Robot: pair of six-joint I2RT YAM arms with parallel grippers.
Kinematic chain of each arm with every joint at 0, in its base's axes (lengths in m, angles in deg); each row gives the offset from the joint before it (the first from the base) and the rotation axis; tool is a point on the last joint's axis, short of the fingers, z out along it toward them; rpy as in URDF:
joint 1: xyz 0 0 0.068 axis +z
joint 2: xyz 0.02 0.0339 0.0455 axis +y
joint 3: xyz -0.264 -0.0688 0 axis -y
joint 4: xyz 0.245 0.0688 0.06 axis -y
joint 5: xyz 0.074 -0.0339 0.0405 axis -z
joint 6: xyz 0.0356 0 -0.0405 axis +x
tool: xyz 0 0 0 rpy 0 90 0
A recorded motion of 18 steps. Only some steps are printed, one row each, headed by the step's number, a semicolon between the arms.
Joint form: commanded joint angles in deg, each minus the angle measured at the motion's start. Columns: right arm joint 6, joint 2, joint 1, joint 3, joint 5, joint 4; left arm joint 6, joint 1, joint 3, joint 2, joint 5, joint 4.
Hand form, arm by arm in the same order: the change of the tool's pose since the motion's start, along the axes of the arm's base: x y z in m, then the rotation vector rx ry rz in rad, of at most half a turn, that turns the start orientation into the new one. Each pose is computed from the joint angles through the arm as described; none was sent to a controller.
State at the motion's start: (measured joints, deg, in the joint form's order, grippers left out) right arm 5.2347 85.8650 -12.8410 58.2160 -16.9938 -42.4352; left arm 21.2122 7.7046 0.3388 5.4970 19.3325 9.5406
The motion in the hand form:
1: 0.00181 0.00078 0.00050 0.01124 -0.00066 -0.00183; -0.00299 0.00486 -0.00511 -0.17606 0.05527 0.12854
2: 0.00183 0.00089 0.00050 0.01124 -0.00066 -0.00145; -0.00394 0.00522 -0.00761 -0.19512 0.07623 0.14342
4: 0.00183 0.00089 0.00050 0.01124 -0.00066 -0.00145; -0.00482 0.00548 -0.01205 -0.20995 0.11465 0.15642
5: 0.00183 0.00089 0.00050 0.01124 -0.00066 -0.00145; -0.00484 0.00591 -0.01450 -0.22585 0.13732 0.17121
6: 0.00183 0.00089 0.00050 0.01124 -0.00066 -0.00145; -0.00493 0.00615 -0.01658 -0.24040 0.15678 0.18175
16: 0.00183 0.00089 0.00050 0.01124 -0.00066 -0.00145; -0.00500 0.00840 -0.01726 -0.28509 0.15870 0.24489
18: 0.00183 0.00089 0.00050 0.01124 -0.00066 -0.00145; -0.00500 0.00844 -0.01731 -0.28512 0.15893 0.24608
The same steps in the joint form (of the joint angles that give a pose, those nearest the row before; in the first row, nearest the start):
1: 0.50 0.33 0.17 0.39 -0.50 -0.02; -9.46 0.35 -0.11 -3.60 -7.59 -5.49
2: 0.50 0.33 0.20 0.39 -0.50 -0.02; -10.43 0.35 -0.11 -4.59 -8.40 -7.63
4: 0.50 0.33 0.20 0.39 -0.50 -0.02; -11.10 0.37 -0.11 -5.45 -8.94 -10.67
5: 0.50 0.33 0.20 0.39 -0.50 -0.02; -11.91 0.35 -0.11 -5.42 -9.70 -11.93
6: 0.50 0.33 0.20 0.39 -0.50 -0.02; -12.68 0.31 -0.11 -5.42 -10.25 -13.03
16: 0.50 0.33 0.20 0.39 -0.50 -0.02; -15.15 0.31 -0.11 -5.42 -13.88 -13.38
18: 0.50 0.33 0.20 0.39 -0.50 -0.02; -15.15 0.31 -0.11 -5.42 -13.94 -13.40

